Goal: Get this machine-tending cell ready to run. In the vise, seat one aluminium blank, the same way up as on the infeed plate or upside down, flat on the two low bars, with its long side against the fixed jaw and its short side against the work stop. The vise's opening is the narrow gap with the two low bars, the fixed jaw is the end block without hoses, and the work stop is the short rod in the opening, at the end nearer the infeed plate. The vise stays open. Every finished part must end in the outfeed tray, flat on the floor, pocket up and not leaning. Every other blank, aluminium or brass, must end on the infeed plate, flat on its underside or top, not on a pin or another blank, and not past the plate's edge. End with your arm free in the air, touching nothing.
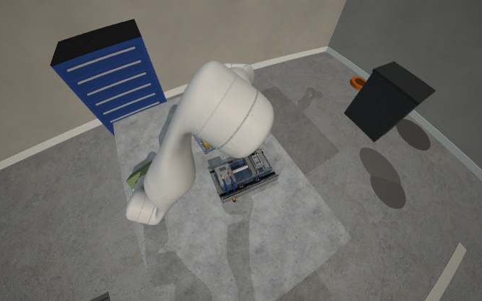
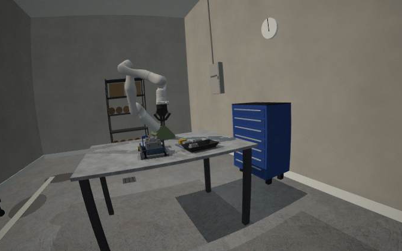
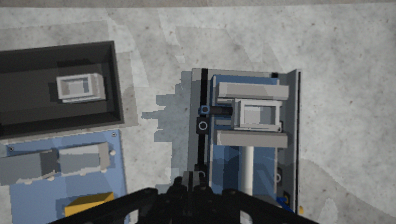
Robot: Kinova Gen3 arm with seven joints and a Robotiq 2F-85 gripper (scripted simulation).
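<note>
My gripper is now 120 mm above the white rod, 80 mm to the left of it and 40 mm past it. Round my hand: brass blank (180 mm to the left, 170 mm below, 60 mm behind); then vise (160 mm below, 80 mm to the right, 20 mm behind).
</note>
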